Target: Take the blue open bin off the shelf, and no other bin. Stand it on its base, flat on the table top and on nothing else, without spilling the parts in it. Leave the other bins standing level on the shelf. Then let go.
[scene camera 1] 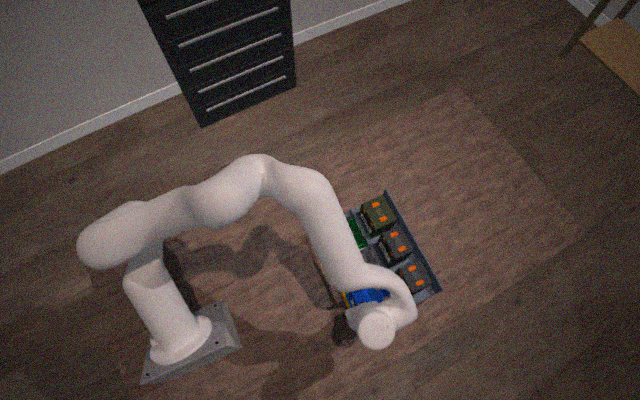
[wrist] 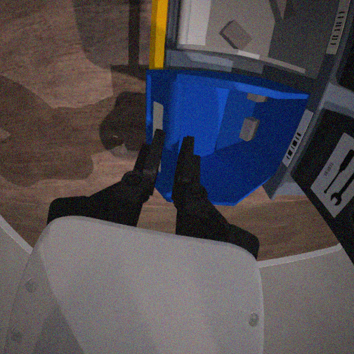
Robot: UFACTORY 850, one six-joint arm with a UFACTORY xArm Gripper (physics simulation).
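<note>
The blue open bin (scene camera 1: 367,296) (wrist: 200,105) is at the shelf's near end; its front covers the end of the yellow front strip (wrist: 158,35) in the wrist view. Two small grey parts (wrist: 249,129) lie inside it. My gripper (wrist: 171,146) is shut on the bin's front wall, one finger outside and one inside; the arm hides it in the scene view. The bin's rear is still beside the shelf's label strip (wrist: 298,137). Whether its base touches the shelf (scene camera 1: 423,258) cannot be seen.
A grey bin (wrist: 300,47) with a grey part stands right beside the blue one. A green bin (scene camera 1: 357,233) is farther along. Dark boxes with orange latches (scene camera 1: 378,215) (scene camera 1: 396,246) (scene camera 1: 414,279) stand on the shelf behind. A black drawer cabinet (scene camera 1: 250,61) stands by the wall.
</note>
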